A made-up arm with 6 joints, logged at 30 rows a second.
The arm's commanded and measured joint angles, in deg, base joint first. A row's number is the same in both.
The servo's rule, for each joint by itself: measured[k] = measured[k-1] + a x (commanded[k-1-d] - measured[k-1]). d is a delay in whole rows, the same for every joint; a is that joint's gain. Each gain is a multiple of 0.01, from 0.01 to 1. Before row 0 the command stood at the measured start. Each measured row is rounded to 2 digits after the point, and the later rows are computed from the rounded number. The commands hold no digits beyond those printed.
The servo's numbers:
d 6
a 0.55 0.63 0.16 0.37 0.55 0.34
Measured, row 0:
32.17 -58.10 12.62 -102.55 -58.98 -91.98
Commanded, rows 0 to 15:
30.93 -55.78 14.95 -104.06 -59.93 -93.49
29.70 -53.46 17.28 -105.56 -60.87 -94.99
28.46 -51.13 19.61 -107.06 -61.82 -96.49
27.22 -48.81 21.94 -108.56 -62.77 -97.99
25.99 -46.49 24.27 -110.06 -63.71 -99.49
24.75 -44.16 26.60 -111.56 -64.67 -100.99
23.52 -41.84 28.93 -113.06 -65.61 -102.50
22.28 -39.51 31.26 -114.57 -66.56 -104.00
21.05 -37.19 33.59 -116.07 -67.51 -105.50
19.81 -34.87 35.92 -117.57 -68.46 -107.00
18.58 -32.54 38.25 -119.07 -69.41 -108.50
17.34 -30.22 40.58 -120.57 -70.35 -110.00
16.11 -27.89 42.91 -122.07 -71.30 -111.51
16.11 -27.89 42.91 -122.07 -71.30 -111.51
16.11 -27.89 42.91 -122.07 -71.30 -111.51
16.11 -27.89 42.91 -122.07 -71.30 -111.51
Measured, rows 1 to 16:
32.17 -58.10 12.62 -102.55 -58.98 -91.98
32.17 -58.10 12.62 -102.55 -58.98 -91.98
32.17 -58.10 12.62 -102.55 -58.98 -91.98
32.17 -58.10 12.62 -102.55 -58.98 -91.98
32.17 -58.10 12.62 -102.55 -58.98 -91.98
32.17 -58.10 12.62 -102.55 -58.98 -91.98
31.49 -56.64 12.99 -103.11 -59.50 -92.49
30.51 -54.64 13.68 -104.02 -60.25 -93.34
29.38 -52.43 14.63 -105.14 -61.11 -94.41
28.19 -50.15 15.80 -106.41 -62.02 -95.63
26.98 -47.84 17.16 -107.76 -62.95 -96.94
25.75 -45.52 18.67 -109.17 -63.90 -98.32
24.52 -43.20 20.31 -110.61 -64.84 -99.74
23.29 -40.88 22.06 -112.08 -65.79 -101.19
22.06 -38.56 23.90 -113.56 -66.74 -102.66
20.82 -36.24 25.82 -115.04 -67.69 -104.14

